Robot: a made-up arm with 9 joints. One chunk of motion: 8 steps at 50 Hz.
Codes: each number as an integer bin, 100 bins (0 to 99) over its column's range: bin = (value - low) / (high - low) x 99, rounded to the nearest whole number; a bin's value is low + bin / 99 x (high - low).
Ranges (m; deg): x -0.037..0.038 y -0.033..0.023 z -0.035..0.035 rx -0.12..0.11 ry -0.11..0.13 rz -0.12..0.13
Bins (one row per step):
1: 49 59 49 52 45 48
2: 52 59 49 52 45 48
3: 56 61 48 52 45 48
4: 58 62 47 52 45 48
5: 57 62 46 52 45 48
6: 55 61 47 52 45 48
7: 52 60 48 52 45 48
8: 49 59 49 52 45 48
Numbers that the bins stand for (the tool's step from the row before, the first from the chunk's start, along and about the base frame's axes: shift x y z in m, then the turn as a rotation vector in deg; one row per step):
1: 0.00012 0.00037 -0.00035 0.001 -0.001 0.001
2: 0.00239 0.00037 -0.00035 0.001 -0.001 0.001
3: 0.00542 0.00151 -0.00106 0.001 -0.001 0.001
4: 0.00694 0.00207 -0.00177 0.001 -0.001 0.001
5: 0.00618 0.00207 -0.00247 0.001 -0.001 0.001
6: 0.00467 0.00151 -0.00177 0.001 -0.001 0.001
7: 0.00239 0.00094 -0.00106 0.001 -0.001 0.001
8: 0.00012 0.00037 -0.00035 0.001 -0.001 0.001

